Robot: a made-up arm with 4 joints. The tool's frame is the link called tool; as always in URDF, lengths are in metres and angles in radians. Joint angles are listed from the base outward. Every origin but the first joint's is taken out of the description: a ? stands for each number. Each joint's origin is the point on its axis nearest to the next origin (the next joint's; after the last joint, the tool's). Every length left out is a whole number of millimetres.
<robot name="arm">
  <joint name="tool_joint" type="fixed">
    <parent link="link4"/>
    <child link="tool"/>
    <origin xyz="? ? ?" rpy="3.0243 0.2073 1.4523"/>
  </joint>
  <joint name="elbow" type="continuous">
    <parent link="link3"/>
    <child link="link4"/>
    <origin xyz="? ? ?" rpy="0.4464 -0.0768 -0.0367"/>
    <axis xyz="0 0 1"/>
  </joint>
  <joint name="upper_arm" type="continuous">
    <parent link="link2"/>
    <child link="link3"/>
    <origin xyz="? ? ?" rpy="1.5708 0 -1.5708"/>
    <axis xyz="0 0 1"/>
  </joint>
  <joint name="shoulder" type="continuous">
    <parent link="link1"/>
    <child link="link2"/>
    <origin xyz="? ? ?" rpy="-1.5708 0 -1.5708"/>
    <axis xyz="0 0 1"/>
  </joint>
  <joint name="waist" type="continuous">
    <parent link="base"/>
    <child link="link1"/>
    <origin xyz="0.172 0.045 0.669" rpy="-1.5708 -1.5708 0"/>
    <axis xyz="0 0 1"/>
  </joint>
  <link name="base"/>
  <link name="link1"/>
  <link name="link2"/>
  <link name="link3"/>
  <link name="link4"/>
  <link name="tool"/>
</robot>
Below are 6 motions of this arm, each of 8 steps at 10 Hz.
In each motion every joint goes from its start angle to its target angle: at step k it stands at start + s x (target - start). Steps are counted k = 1, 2, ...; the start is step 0. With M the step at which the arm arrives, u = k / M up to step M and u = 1 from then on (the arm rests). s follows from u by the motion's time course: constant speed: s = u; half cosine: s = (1 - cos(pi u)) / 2; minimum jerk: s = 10 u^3 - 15 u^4 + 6 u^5.
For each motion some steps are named. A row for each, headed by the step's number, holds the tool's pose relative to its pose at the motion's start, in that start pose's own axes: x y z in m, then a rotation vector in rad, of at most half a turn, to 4 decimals.
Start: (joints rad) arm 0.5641 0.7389 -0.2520 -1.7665
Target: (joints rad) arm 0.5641 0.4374 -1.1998 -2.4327
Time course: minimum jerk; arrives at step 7
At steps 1, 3, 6, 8:
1: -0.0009 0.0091 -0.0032 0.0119 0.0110 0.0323
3: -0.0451 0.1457 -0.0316 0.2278 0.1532 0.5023
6: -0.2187 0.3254 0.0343 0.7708 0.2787 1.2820
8: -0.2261 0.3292 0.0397 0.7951 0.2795 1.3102

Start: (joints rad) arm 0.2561 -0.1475 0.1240 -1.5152
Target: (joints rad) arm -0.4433 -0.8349 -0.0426 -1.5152
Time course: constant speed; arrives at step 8
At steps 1, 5, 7, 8:
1: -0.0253 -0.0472 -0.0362 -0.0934 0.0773 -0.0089
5: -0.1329 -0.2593 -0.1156 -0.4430 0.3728 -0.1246
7: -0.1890 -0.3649 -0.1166 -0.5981 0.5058 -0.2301
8: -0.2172 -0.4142 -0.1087 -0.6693 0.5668 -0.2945

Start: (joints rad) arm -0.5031 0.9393 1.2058 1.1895
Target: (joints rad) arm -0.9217 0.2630 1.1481 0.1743
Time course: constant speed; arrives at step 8
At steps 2, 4, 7, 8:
2: 0.0539 0.1348 0.0568 0.1950 -0.1749 0.2701
4: 0.0753 0.2553 0.1400 0.3655 -0.3756 0.5304
7: 0.0519 0.3892 0.2884 0.5677 -0.7256 0.8885
8: 0.0324 0.4191 0.3379 0.6185 -0.8551 0.9956

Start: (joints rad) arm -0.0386 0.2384 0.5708 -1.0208
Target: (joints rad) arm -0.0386 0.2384 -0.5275 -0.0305
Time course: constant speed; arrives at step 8
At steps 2, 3, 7, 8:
2: -0.0065 0.0135 -0.0189 -0.0784 0.0866 0.0264
3: -0.0109 0.0192 -0.0263 -0.1249 0.1216 0.0408
7: -0.0313 0.0365 -0.0404 -0.3416 0.1946 0.1057
8: -0.0364 0.0398 -0.0399 -0.3990 0.1945 0.1235

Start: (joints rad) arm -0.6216 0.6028 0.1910 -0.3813
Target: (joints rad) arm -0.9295 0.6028 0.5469 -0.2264
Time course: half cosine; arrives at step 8
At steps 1, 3, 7, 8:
1: 0.0031 -0.0071 -0.0016 -0.0026 -0.0087 -0.0129
3: 0.0252 -0.0570 -0.0110 -0.0162 -0.0713 -0.1041
7: 0.0785 -0.1717 -0.0239 -0.0106 -0.2257 -0.3184
8: 0.0816 -0.1781 -0.0244 -0.0085 -0.2347 -0.3306

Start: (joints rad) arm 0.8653 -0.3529 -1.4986 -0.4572
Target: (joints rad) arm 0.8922 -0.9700 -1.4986 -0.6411
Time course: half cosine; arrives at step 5
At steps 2, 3, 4, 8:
2: -0.0646 0.0583 -0.0415 0.1290 0.1712 0.0773
3: -0.1296 0.1126 -0.0618 0.2528 0.3193 0.1440
4: -0.1852 0.1565 -0.0656 0.3584 0.4355 0.1954
8: -0.2067 0.1730 -0.0641 0.4000 0.4791 0.2143

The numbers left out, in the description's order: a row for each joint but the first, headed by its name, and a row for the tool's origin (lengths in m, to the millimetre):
tool: -0.011 0.217 0
elbow: 0.044 0.018 0
upper_arm: -0.292 0.014 0
shoulder: -0.46 0.023 0

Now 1 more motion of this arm.
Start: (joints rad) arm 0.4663 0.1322 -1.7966 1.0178
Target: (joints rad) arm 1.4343 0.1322 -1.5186 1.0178
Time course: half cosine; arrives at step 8
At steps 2, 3, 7, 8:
2: -0.0205 0.0024 0.0590 0.1141 0.1009 -0.0090
3: -0.0383 -0.0030 0.1252 0.2365 0.2172 -0.0159
7: -0.0554 -0.1032 0.3743 0.6858 0.7271 -0.0023
8: -0.0537 -0.1125 0.3869 0.7098 0.7586 0.0010

